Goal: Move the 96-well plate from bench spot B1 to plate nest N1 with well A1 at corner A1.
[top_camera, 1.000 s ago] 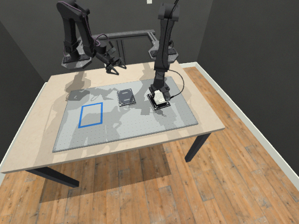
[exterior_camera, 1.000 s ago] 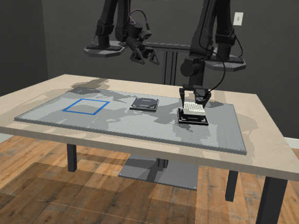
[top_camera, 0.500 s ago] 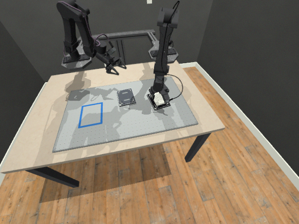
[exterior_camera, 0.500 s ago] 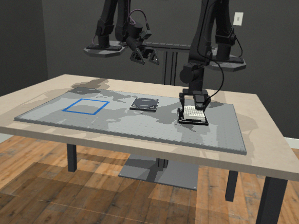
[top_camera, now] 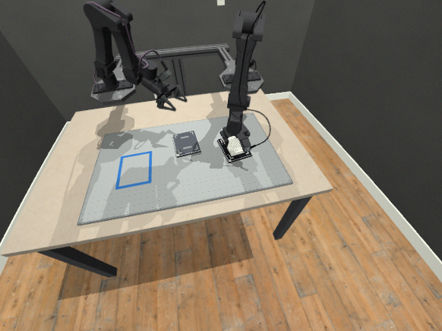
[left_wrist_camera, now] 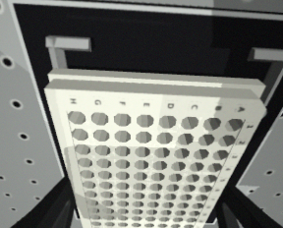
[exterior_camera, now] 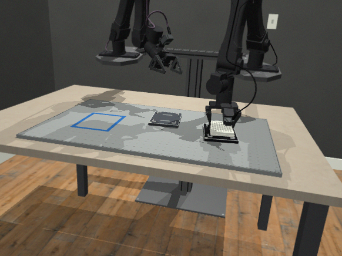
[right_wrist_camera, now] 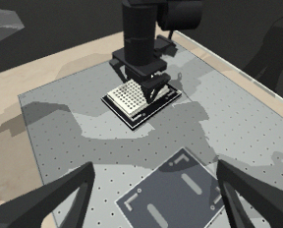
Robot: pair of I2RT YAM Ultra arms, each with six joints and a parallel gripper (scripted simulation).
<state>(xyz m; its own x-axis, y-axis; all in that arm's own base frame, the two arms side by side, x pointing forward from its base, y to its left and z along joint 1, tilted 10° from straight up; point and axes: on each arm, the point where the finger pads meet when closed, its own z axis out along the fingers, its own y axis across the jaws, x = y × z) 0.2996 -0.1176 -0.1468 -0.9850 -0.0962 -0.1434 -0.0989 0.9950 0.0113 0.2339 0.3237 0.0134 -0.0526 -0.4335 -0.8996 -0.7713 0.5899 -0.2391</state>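
Now: left hand 20 mm above the black plate nest and 10 mm short of it. Also, from my left hand: white 96-well plate (10 mm below).
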